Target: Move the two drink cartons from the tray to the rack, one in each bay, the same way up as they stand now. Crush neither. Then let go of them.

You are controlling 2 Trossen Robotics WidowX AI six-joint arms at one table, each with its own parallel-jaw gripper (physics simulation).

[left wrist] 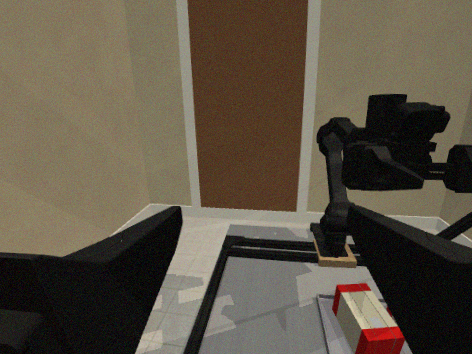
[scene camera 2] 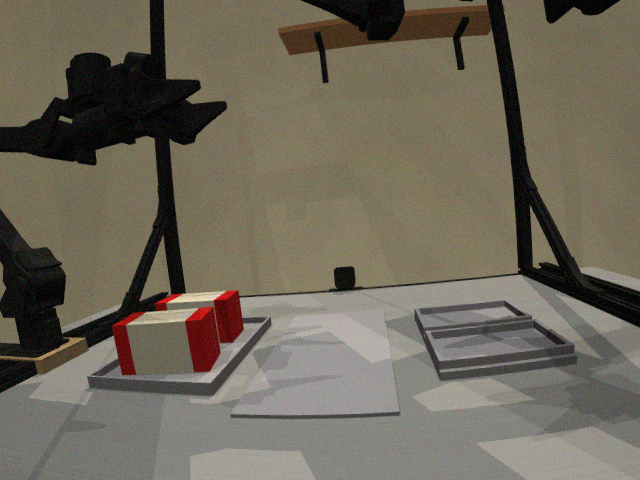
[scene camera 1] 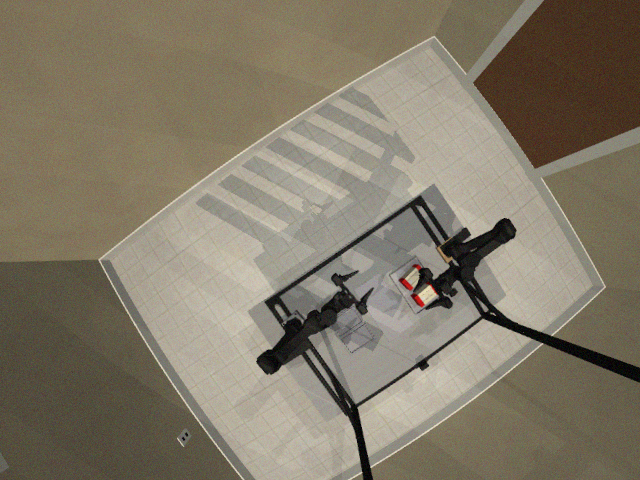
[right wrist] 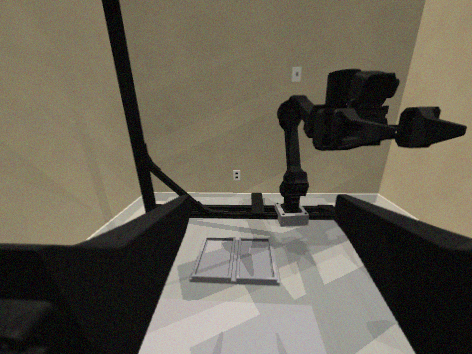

One and the same spot on a light grey mat: (scene camera 1: 382, 305) is (scene camera 2: 329, 352).
